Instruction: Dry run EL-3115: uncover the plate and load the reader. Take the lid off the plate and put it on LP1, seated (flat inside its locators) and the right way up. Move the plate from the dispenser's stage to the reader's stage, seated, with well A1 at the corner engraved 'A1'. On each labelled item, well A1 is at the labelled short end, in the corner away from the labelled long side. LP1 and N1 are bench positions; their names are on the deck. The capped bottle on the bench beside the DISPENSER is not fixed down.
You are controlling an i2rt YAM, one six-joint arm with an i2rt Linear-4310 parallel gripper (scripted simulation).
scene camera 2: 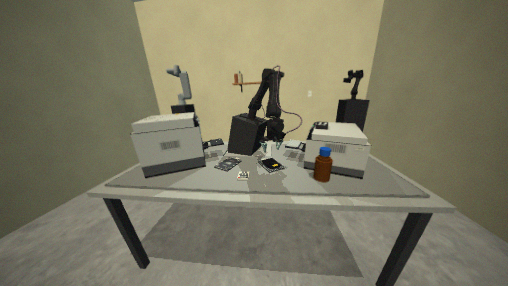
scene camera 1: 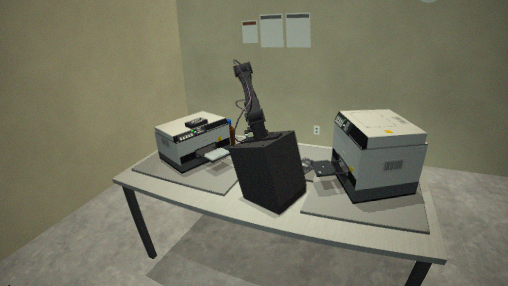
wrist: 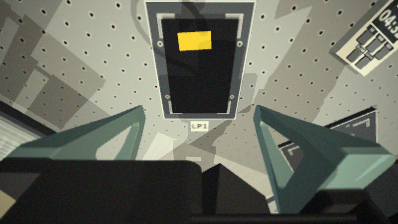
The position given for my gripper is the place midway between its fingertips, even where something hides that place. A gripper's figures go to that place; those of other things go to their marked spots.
My gripper (wrist: 199, 111): 13 cm from the lens. A dark lid (wrist: 199, 53) is 20 cm from the lens.
